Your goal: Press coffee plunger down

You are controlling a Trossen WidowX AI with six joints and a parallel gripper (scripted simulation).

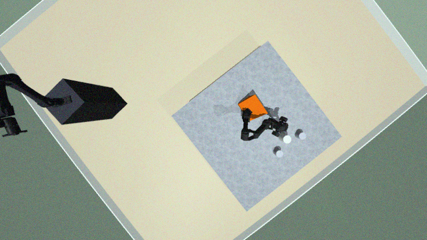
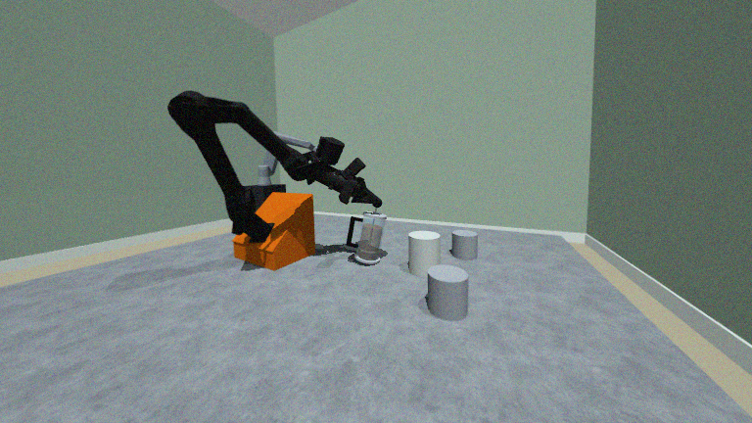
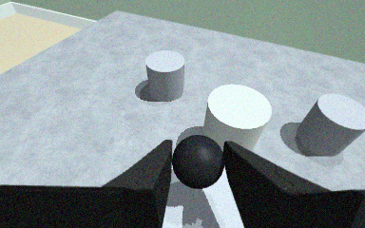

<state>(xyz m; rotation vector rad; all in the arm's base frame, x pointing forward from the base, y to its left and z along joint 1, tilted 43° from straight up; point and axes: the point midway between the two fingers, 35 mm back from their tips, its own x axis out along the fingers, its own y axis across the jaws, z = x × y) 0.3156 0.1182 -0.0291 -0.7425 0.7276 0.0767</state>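
Now: gripper tip 4 cm past the glass coffee press, 1 cm to the left of it and 8 cm above it.
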